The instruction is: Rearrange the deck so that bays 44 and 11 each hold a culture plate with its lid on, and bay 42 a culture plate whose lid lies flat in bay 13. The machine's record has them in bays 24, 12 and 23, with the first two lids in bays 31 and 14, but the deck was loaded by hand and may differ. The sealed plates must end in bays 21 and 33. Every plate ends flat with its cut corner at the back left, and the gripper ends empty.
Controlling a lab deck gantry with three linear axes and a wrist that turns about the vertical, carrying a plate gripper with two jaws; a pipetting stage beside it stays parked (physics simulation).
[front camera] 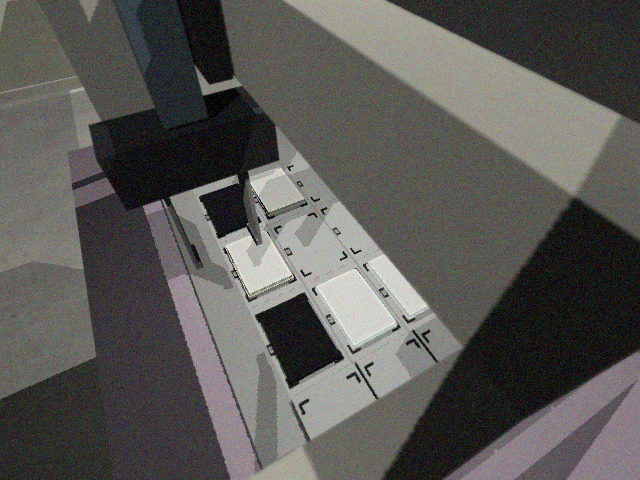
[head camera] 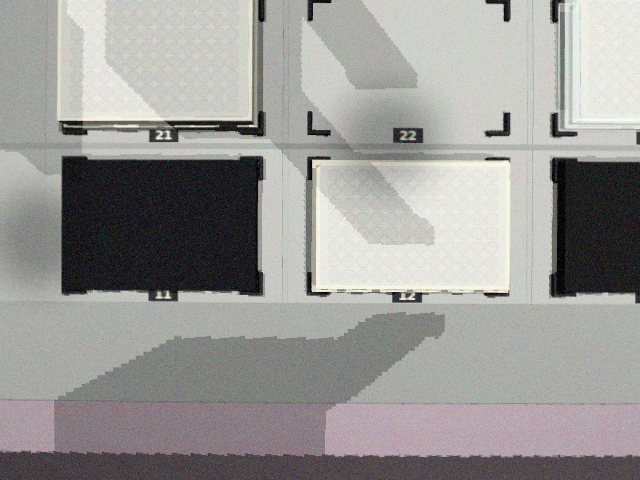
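Pixels of known places: gripper, between the fingertips: (front camera: 226, 247); robot's base, origin of its link: (front camera: 200, 198) (head camera: 69, 288).
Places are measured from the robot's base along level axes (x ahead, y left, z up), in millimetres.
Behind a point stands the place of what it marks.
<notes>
My gripper (front camera: 227, 253) @[y -10, x 300, z 160 mm] is open, with nothing between its two jaws. It hangs above the front row near bays 11 and 12 in the front view; the head view does not show it. A cream plate (front camera: 263, 268) @[y 44, x 252, z 14 mm] (head camera: 410, 206) @[y 55, x 226, z 14 mm] sits flat in bay 12. Another cream plate (front camera: 279, 190) @[y 156, x 76, z 14 mm] (head camera: 170, 56) @[y 149, x 74, z 14 mm] sits in bay 21. A white plate with clear, pale blue edges (front camera: 356, 308) @[y 147, x 401, z 14 mm] (head camera: 610, 67) @[y 144, x 352, z 14 mm] sits in bay 23. A similar white plate (front camera: 398, 289) @[y 229, x 405, z 14 mm] is partly hidden in bay 33. Lids, seals and cut corners cannot be told apart here.
A black rectangular piece (front camera: 222, 211) @[y 27, x 71, z 8 mm] (head camera: 160, 224) @[y 43, x 66, z 8 mm] fills bay 11, and another black piece (front camera: 299, 338) @[y 42, x 400, z 8 mm] (head camera: 604, 227) @[y 43, x 354, z 8 mm] fills bay 13. Bay 22 (front camera: 320, 248) @[y 162, x 251, z 0 mm] (head camera: 449, 46) @[y 164, x 256, z 0 mm] holds no plate. A large grey beam (front camera: 387, 155) hides the back bays in the front view.
</notes>
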